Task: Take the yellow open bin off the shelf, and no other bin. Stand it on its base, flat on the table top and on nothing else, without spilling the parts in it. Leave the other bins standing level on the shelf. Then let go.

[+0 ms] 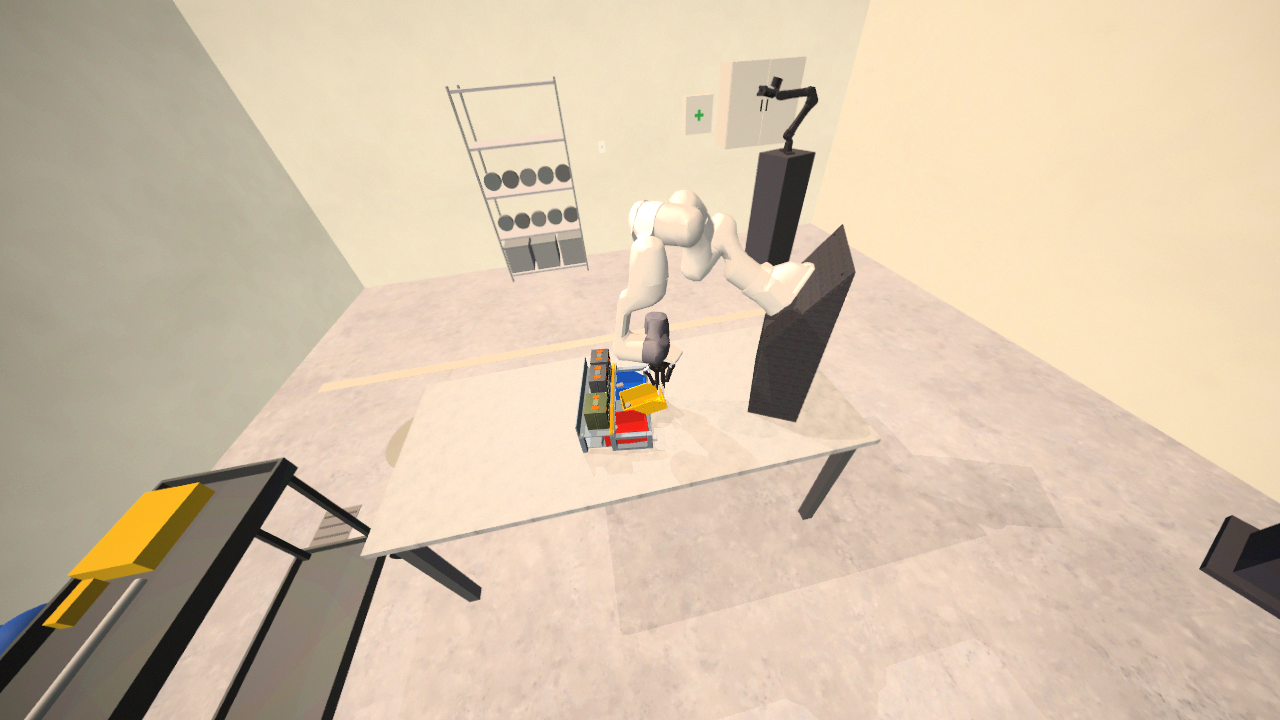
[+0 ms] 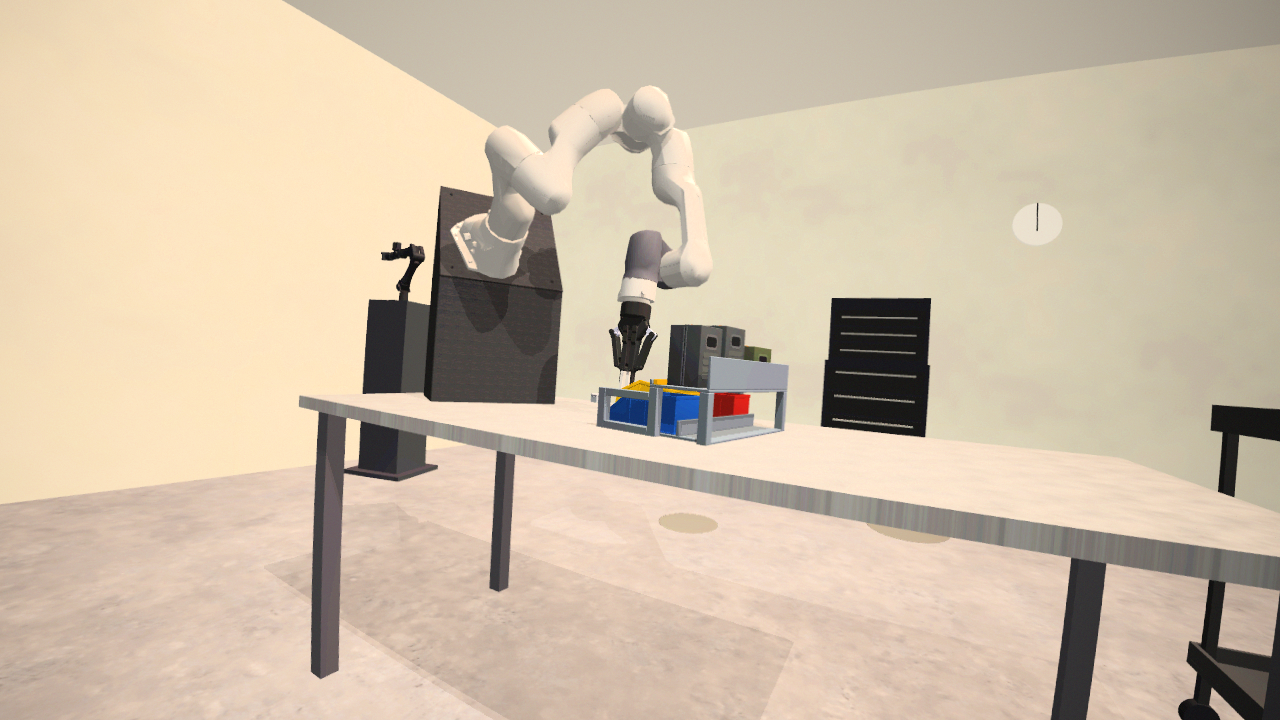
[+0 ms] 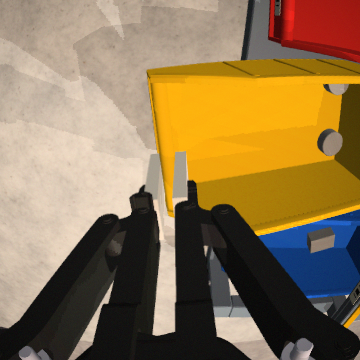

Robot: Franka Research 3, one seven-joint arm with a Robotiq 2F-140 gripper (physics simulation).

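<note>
The yellow open bin point(image 1: 642, 398) point(image 2: 646, 385) point(image 3: 240, 125) is partly out over the shelf's front and looks higher than its neighbours, somewhat tilted. Round grey parts lie in it toward its rear. My gripper point(image 1: 660, 386) point(image 2: 630, 377) point(image 3: 169, 168) is shut on its front wall, one finger inside and one outside. The red bin point(image 1: 631, 420) point(image 2: 731, 404) point(image 3: 320, 25) and the blue bin point(image 1: 629, 380) point(image 2: 680, 411) point(image 3: 305, 270) are on the low grey shelf point(image 2: 748, 374) point(image 3: 257, 30), one on each side. The yellow bin's underside and rear end are hidden.
Dark grey boxes point(image 1: 597, 377) point(image 2: 698, 353) and an olive box point(image 1: 595, 410) point(image 2: 759, 354) stand behind the bins. The table top point(image 1: 501, 447) point(image 2: 895, 465) extends around the shelf. The arm's dark pedestal point(image 1: 796, 349) point(image 2: 492, 340) stands beyond the shelf's open front.
</note>
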